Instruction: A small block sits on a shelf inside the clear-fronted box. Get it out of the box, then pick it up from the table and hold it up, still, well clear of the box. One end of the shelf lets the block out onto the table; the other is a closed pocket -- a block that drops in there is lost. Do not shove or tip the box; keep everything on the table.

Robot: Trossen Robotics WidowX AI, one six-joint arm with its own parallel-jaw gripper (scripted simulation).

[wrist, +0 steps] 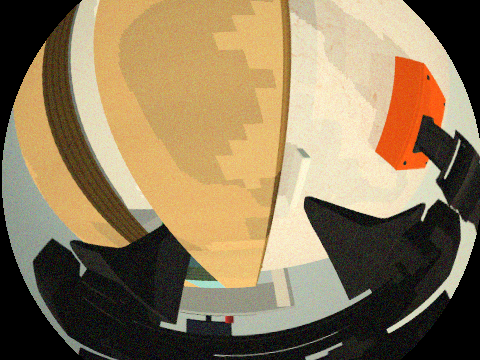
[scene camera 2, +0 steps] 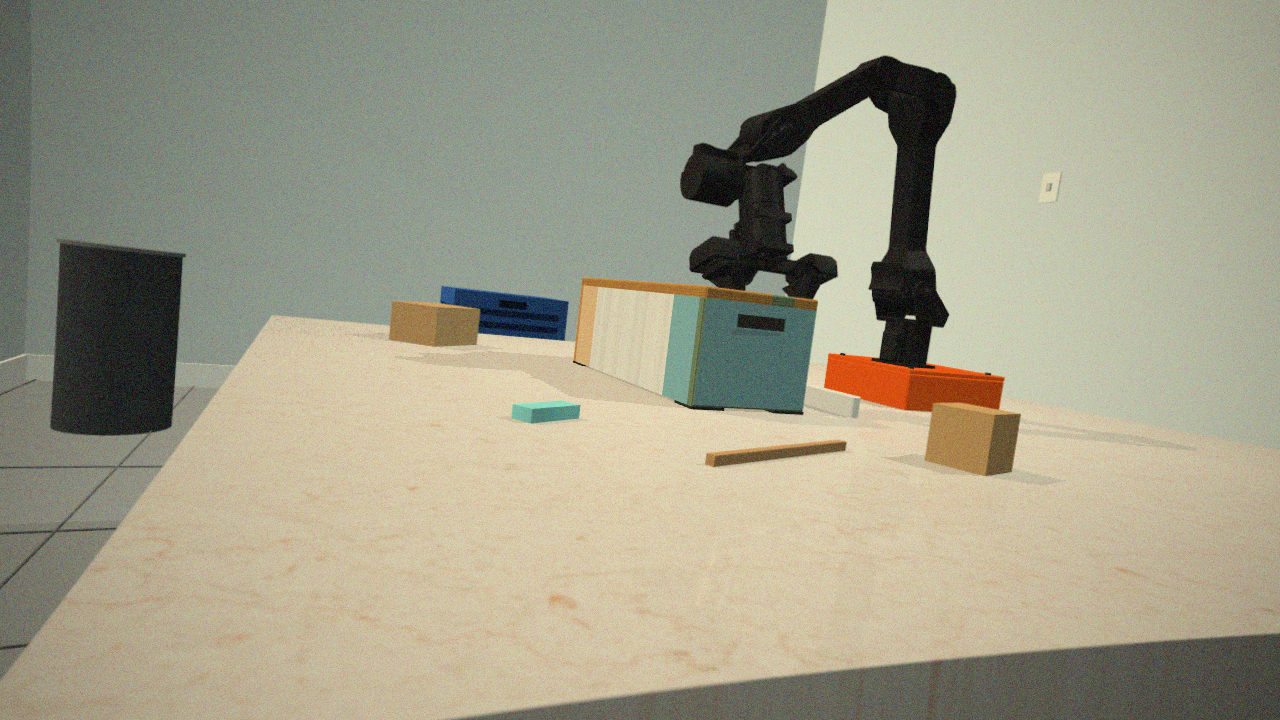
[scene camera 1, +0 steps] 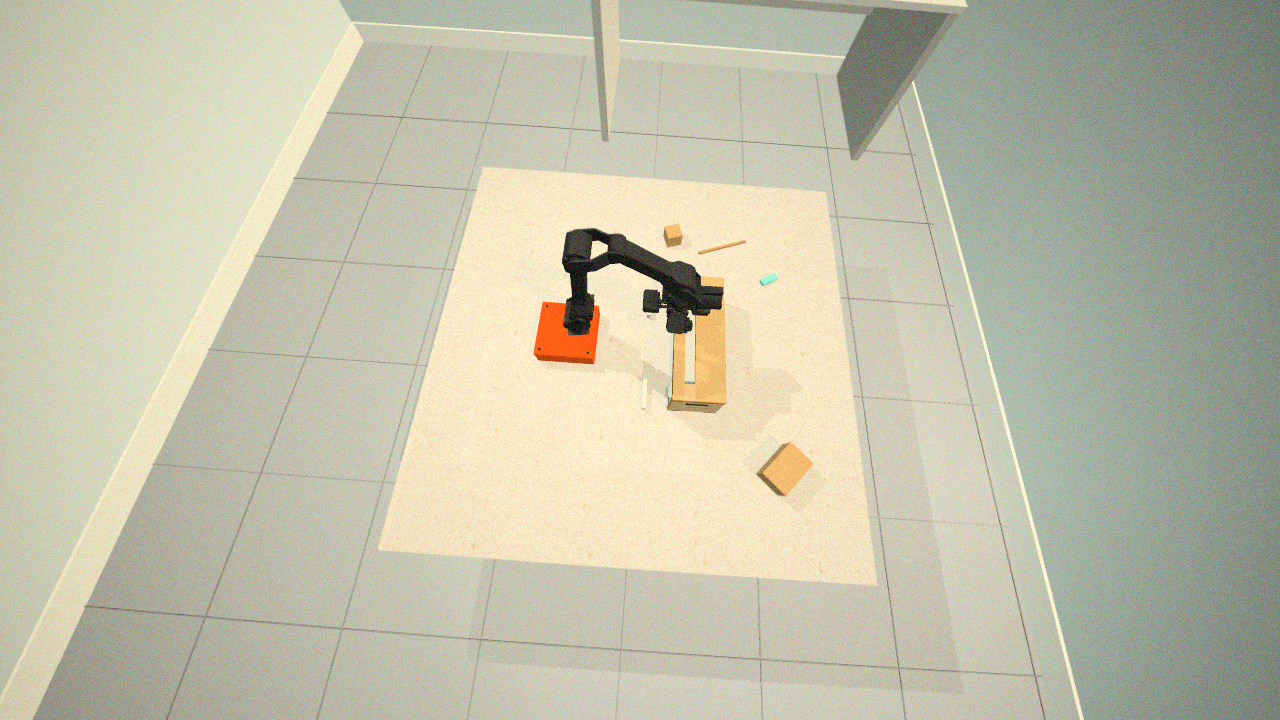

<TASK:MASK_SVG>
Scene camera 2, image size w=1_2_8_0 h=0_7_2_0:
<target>my gripper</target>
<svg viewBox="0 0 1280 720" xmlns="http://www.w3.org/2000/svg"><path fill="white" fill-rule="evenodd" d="M690 254L690 271L703 274L703 279L709 280L718 288L745 291L745 286L753 281L756 273L763 271L786 275L786 281L789 286L782 290L789 297L813 300L822 284L838 276L836 260L831 256L808 253L797 261L787 260L788 256L794 252L794 244L787 243L786 224L792 221L792 213L785 212L784 206L774 202L758 202L744 206L739 211L739 221L734 223L734 230L729 231L729 239L712 236L696 247Z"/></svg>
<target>wooden stick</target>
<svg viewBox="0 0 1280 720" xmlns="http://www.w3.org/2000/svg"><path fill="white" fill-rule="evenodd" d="M846 442L835 439L706 453L705 464L718 467L804 455L812 456L843 452L846 449Z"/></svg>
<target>tan box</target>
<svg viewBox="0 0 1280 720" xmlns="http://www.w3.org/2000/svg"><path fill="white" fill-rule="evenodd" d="M392 301L389 340L432 347L477 344L480 309L436 303Z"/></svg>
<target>teal flat piece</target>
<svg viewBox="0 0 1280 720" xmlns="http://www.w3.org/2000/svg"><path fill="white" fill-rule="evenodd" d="M581 405L566 401L513 404L512 419L531 424L579 419Z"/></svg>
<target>tan cube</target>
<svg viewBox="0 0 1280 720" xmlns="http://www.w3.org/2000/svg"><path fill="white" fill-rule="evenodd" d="M933 404L925 461L982 476L1012 472L1021 419L1020 413L964 403Z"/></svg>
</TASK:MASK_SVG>
